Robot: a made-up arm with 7 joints. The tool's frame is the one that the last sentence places.
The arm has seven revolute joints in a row. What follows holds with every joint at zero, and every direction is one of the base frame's.
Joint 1 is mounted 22 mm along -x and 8.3 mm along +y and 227 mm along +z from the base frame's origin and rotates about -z.
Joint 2 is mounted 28.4 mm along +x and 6.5 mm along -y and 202.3 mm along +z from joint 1 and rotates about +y.
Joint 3 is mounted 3 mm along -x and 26.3 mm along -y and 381.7 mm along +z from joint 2 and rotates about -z.
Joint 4 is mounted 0.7 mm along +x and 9.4 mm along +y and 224 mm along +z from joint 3 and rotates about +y.
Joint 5 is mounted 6.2 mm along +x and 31.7 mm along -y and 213.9 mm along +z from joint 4 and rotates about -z.
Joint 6 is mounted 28.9 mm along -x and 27.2 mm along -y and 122.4 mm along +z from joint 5 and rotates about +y.
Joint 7 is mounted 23.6 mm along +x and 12.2 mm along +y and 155 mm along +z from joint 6 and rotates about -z.
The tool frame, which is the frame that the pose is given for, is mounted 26 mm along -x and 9.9 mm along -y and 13 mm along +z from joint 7; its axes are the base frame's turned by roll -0.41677, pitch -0.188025 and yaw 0.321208 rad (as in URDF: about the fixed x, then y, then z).
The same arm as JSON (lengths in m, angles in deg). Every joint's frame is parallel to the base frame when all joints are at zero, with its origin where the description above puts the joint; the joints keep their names.
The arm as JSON. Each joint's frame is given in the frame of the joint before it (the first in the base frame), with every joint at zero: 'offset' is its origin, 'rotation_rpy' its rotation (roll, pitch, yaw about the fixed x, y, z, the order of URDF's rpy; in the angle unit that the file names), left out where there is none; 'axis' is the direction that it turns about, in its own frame. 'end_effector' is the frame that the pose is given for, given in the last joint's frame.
{"length_unit": "m", "angle_unit": "deg", "chain": [{"id": "joint 1", "offset": [-0.022, 0.0083, 0.227], "axis": [0.0, 0.0, -1.0]}, {"id": "joint 2", "offset": [0.0284, -0.0065, 0.2023], "axis": [0.0, 1.0, 0.0]}, {"id": "joint 3", "offset": [-0.003, -0.0263, 0.3817], "axis": [0.0, 0.0, -1.0]}, {"id": "joint 4", "offset": [0.0007, 0.0094, 0.224], "axis": [0.0, 1.0, 0.0]}, {"id": "joint 5", "offset": [0.0062, -0.0317, 0.2139], "axis": [0.0, 0.0, -1.0]}, {"id": "joint 6", "offset": [-0.0289, -0.0272, 0.1224], "axis": [0.0, 1.0, 0.0]}, {"id": "joint 7", "offset": [0.0236, 0.0122, 0.155], "axis": [0.0, 0.0, -1.0]}], "end_effector": {"offset": [-0.026, -0.0099, 0.013], "rotation_rpy": [-23.88, -10.77, 18.4]}}
